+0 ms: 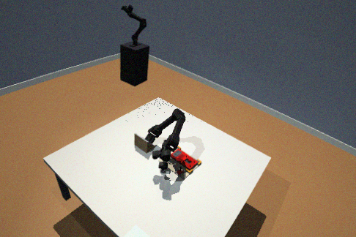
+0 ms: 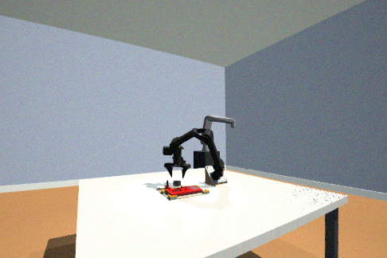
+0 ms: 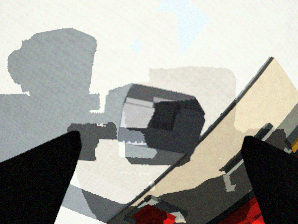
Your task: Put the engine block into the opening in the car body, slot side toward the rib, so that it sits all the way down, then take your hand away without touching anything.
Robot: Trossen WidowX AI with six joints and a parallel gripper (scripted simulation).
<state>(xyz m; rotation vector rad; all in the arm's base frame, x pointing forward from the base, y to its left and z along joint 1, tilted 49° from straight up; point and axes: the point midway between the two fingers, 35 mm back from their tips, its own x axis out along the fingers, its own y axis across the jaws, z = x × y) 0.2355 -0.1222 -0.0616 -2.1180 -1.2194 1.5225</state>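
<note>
The engine block lies 30 mm below my gripper tip. The rest, counted from my gripper tip: upright peg: 110 mm ahead, 60 mm to the left, 20 mm below.
</note>
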